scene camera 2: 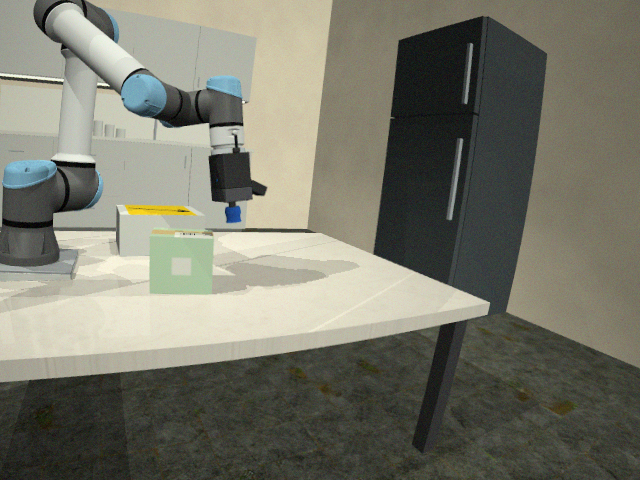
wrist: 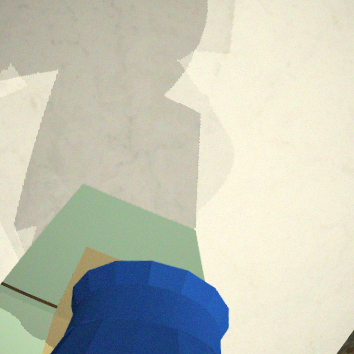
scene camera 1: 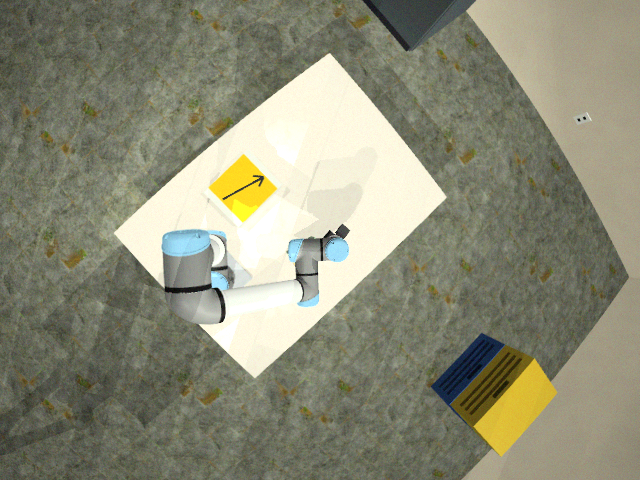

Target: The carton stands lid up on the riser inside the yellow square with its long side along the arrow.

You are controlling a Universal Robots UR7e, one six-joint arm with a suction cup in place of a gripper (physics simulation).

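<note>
The green carton [scene camera 2: 180, 245] [wrist: 115, 225] stands upright on the table in front of the riser. A white square is on its near face, with tan tape and a barcode label on top. It is hidden in scene camera 1. The grey-white riser [scene camera 1: 223, 209] [scene camera 2: 135, 237] has a yellow square [scene camera 1: 244, 167] [scene camera 2: 149, 209] on top with a black arrow [scene camera 1: 240, 189]; nothing stands on it. My gripper's blue suction cup [scene camera 2: 233, 214] [wrist: 150, 305] points down, shut but bare, right of and slightly above the carton's top in scene camera 2, apart from it. In the wrist view it covers part of the carton.
The white table [scene camera 1: 387, 170] [scene camera 2: 336, 304] bears my arm's base [scene camera 2: 41, 268] beside the riser. A dark refrigerator [scene camera 2: 429, 155] stands beyond the table. A yellow and blue crate-like object [scene camera 1: 516, 408] is on the floor.
</note>
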